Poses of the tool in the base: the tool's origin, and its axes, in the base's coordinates. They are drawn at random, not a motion.
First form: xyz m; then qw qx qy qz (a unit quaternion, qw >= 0).
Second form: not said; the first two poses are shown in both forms.
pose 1, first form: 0.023, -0.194, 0.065, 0.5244, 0.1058, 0.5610, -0.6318
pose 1, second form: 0.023, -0.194, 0.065, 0.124, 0.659, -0.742, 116.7
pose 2, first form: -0.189, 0.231, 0.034, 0.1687, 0.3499, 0.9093, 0.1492
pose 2, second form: -0.189, 0.231, 0.034, 0.355, 0.923, 0.151, 160.6
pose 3, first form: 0.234, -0.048, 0.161, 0.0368, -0.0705, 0.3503, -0.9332
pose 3, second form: 0.234, -0.048, 0.161, -0.071, 0.351, -0.934, 175.8
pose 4, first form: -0.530, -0.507, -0.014, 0.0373, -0.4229, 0.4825, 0.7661
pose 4, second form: -0.530, -0.507, -0.014, -0.423, 0.483, 0.767, 175.7
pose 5, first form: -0.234, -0.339, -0.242, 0.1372, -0.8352, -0.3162, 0.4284
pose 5, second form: -0.234, -0.339, -0.242, -0.843, -0.319, 0.433, 164.2
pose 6, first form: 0.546, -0.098, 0.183, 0.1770, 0.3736, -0.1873, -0.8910
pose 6, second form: 0.546, -0.098, 0.183, 0.380, -0.190, -0.905, 159.6
